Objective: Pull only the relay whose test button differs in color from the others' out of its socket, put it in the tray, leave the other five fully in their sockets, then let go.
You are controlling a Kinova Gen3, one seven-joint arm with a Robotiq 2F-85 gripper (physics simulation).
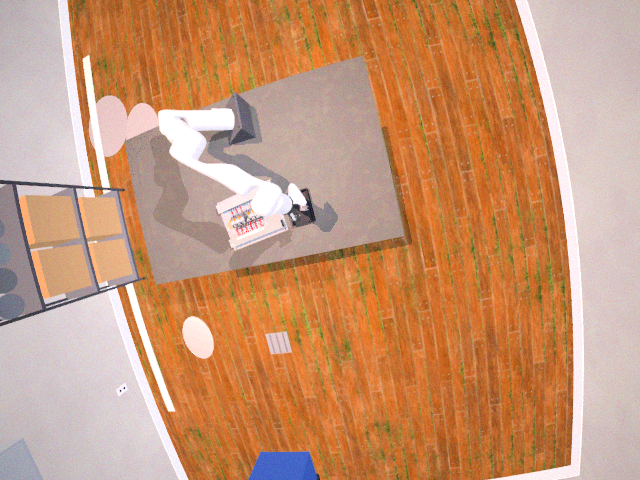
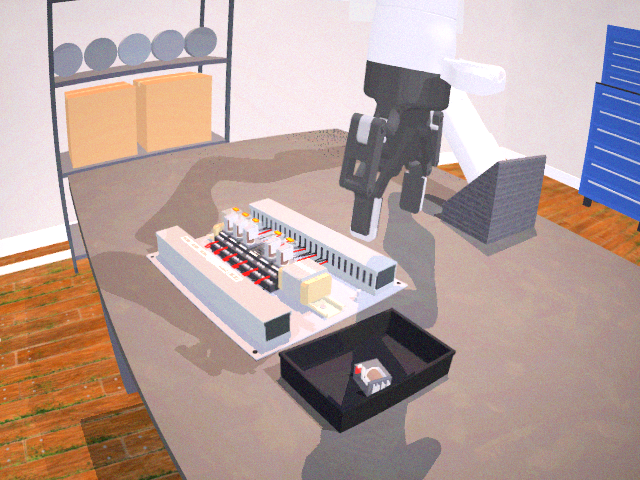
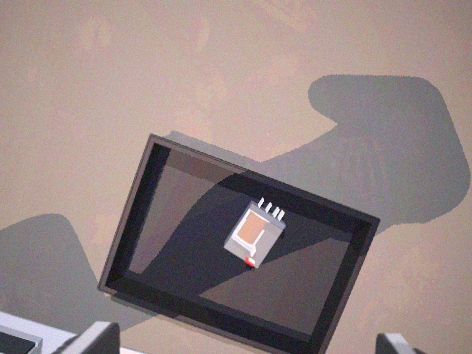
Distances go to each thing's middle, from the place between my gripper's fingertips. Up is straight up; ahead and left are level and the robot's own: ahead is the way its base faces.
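Terminal block (image 2: 311,290): 160 mm to the right of my hand, 170 mm below, 30 mm behind. White panel (image 2: 304,322): 190 mm below my hand, 270 mm to the right, 10 mm behind.
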